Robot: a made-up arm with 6 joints.
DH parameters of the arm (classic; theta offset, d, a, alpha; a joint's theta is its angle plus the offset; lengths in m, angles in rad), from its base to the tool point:
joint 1: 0 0.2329 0 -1.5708
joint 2: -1.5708 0 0.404 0
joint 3: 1.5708 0.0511 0 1.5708
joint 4: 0 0.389 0 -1.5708
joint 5: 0 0 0 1.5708
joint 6: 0 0.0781 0 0
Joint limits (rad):
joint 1: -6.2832..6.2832
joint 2: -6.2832..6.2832
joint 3: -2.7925..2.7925
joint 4: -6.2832..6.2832
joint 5: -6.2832..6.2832
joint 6: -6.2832..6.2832
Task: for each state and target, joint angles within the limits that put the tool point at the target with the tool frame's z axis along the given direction. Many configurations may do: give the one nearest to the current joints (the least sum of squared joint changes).
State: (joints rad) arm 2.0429 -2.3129 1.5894 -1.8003 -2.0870 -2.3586
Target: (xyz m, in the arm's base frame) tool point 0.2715 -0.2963 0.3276 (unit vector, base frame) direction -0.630 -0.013 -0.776
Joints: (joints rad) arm 2.5149 -2.1520 1.9045 -2.2347 -2.6379 -2.3586
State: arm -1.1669 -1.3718 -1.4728 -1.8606 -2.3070 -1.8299
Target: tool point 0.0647 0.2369 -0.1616 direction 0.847 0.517 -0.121
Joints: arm -1.3003 -1.7140 -1.9981 -1.8698 -1.6158 -1.8299
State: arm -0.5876 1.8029 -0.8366 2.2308 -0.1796 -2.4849
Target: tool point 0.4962 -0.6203 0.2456 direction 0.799 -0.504 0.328
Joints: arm -0.9999 2.0025 -0.8447 1.4635 0.4140 -2.4849
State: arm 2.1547 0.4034 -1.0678 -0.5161 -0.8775 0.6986
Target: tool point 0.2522 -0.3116 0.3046 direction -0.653 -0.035 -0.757
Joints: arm 2.4652 -0.3341 -1.9376 -0.4543 -1.4549 0.6986
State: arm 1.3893 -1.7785 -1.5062 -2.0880 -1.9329 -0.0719
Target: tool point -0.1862 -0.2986 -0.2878 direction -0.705 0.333 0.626
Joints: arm 1.3333 -2.0350 -1.1449 -1.3372 -2.2390 -0.0719
